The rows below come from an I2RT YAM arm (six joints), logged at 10 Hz.
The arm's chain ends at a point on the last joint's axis. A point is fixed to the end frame.
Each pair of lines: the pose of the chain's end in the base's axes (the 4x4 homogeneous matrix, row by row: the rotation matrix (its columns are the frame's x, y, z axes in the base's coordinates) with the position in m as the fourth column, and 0 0 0 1 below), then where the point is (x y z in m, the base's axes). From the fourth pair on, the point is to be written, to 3 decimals.
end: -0.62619 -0.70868 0.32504 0.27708; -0.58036 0.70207 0.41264 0.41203; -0.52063 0.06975 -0.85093 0.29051; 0 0 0 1
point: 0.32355 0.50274 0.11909
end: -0.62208 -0.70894 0.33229 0.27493; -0.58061 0.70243 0.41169 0.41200; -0.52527 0.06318 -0.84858 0.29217; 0 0 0 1
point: 0.32286 0.50253 0.12106
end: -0.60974 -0.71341 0.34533 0.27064; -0.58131 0.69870 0.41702 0.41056; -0.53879 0.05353 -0.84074 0.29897; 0 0 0 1
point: 0.32117 0.50207 0.12913
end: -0.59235 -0.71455 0.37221 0.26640; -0.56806 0.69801 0.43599 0.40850; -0.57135 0.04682 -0.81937 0.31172; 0 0 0 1
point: 0.322 0.504 0.146
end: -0.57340 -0.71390 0.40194 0.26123; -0.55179 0.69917 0.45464 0.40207; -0.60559 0.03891 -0.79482 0.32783; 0 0 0 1
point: 0.323 0.501 0.166
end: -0.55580 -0.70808 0.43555 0.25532; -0.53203 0.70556 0.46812 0.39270; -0.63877 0.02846 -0.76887 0.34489; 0 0 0 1
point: 0.324 0.495 0.188
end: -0.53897 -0.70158 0.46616 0.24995; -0.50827 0.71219 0.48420 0.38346; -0.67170 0.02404 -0.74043 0.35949; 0 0 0 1
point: 0.325 0.489 0.208
